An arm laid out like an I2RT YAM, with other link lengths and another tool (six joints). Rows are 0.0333 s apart.
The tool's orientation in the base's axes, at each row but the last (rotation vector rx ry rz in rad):
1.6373, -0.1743, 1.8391
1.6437, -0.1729, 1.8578
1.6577, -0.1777, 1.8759
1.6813, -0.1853, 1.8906
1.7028, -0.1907, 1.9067
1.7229, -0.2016, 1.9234
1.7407, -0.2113, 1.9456
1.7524, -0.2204, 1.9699
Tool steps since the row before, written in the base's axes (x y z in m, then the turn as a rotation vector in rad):
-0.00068, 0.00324, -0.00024, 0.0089, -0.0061, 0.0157
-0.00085, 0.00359, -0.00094, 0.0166, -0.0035, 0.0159
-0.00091, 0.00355, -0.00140, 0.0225, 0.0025, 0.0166
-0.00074, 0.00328, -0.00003, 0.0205, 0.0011, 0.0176
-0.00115, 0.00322, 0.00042, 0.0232, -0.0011, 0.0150
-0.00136, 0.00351, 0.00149, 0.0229, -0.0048, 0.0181
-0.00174, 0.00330, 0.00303, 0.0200, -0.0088, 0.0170
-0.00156, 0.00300, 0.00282, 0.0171, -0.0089, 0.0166
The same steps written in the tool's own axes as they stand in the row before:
0.00101, -0.00221, -0.00226, 0.0122, 0.0049, 0.0138
0.00047, -0.00265, -0.00269, 0.0133, -0.0013, 0.0190
-0.00002, -0.00277, -0.00278, 0.0160, -0.0089, 0.0213
0.00109, -0.00230, -0.00220, 0.0165, -0.0065, 0.0204
0.00145, -0.00198, -0.00242, 0.0133, -0.0067, 0.0233
0.00250, -0.00193, -0.00254, 0.0151, -0.0027, 0.0253
0.00388, -0.00133, -0.00250, 0.0131, 0.0018, 0.0243
0.00356, -0.00133, -0.00222, 0.0129, 0.0032, 0.0217

